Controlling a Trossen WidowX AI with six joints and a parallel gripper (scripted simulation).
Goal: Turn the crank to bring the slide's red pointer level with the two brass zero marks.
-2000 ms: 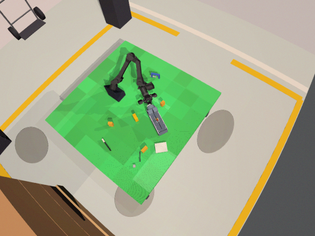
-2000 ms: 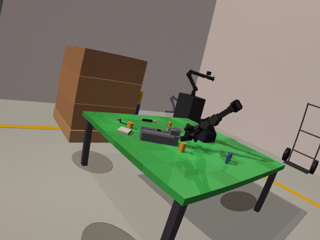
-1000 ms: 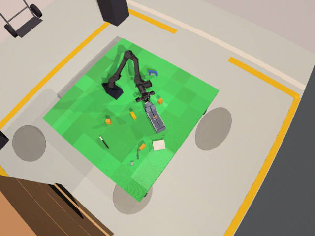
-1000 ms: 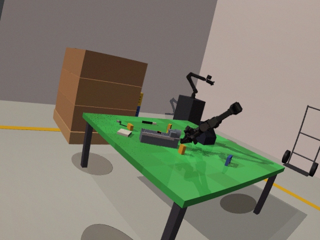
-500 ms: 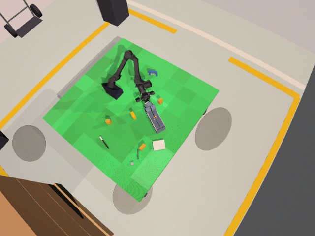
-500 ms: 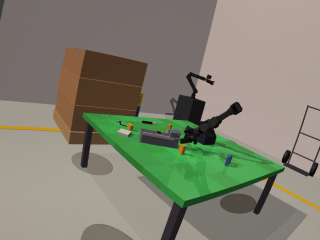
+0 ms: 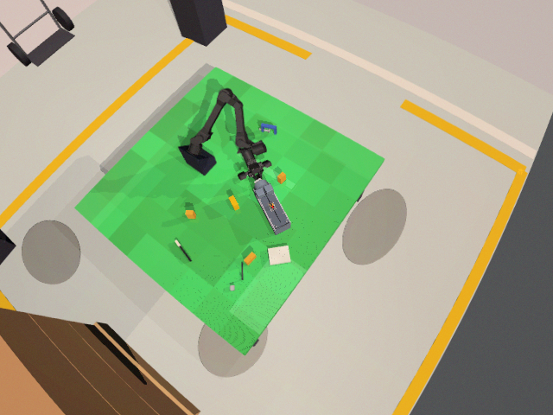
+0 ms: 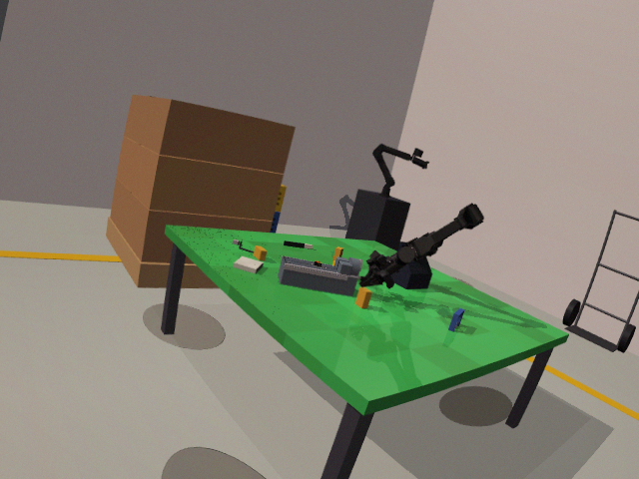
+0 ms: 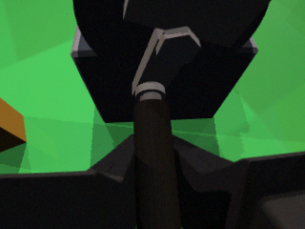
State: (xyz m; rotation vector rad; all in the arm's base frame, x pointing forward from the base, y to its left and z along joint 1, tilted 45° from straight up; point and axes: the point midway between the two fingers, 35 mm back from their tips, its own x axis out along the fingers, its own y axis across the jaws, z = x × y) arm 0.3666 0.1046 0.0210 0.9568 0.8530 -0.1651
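Right now my gripper tip is 20 mm past the dark handle, 10 mm to the right of it and 30 mm below it. Also, from my gripper tip: blue bracket (180 mm behind, 330 mm to the left); then red pointer (150 mm ahead, 100 mm to the right, 50 mm above); then white pad (300 mm ahead, 270 mm to the right, 20 mm below).
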